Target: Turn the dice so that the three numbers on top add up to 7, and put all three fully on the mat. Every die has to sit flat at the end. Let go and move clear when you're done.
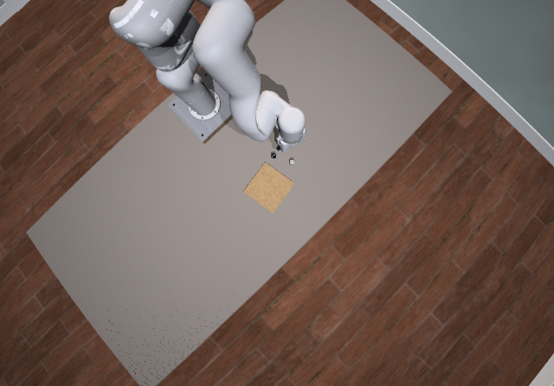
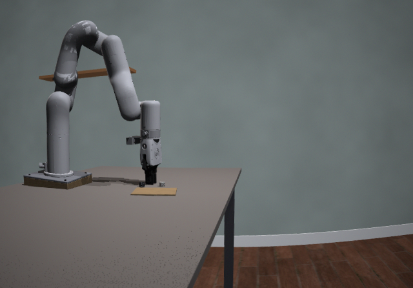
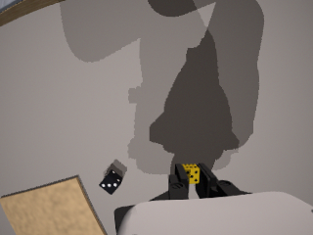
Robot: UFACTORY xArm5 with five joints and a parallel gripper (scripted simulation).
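Now: the white die 60 mm to the right of my hand, 50 mm ahead of it and 10 mm below it. Also, from my hand: black die (70 mm to the right, 30 mm behind, 10 mm below); then yellow die (10 mm below, 10 mm behind); then tan mat (180 mm to the right, 30 mm ahead, 20 mm below).
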